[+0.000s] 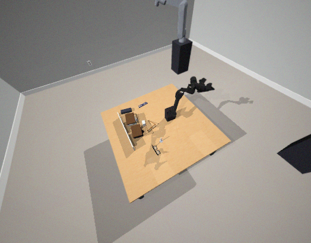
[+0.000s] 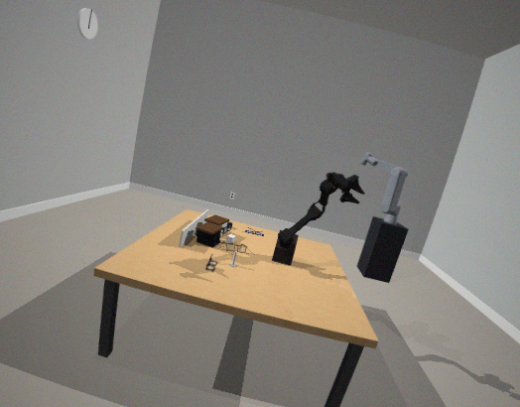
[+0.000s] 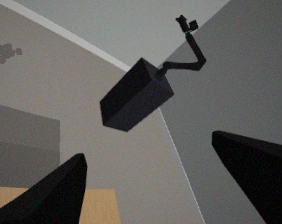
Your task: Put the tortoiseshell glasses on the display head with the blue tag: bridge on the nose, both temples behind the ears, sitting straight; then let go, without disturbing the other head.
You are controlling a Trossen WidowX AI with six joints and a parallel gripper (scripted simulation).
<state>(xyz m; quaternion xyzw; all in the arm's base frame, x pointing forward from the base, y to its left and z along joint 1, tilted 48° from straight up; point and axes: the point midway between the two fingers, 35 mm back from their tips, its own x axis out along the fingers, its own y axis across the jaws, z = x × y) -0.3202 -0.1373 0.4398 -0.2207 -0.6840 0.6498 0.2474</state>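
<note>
The small grey stand lies 58 cm ahead of my gripper tip, 52 cm below it and 1 cm to the right of it. Round my gripper tip: dark case 80 cm ahead, 70 cm to the right, 53 cm below; then white back panel 92 cm ahead, 49 cm below, 36 cm to the right; then white block 66 cm ahead, 52 cm below, 35 cm to the right.
</note>
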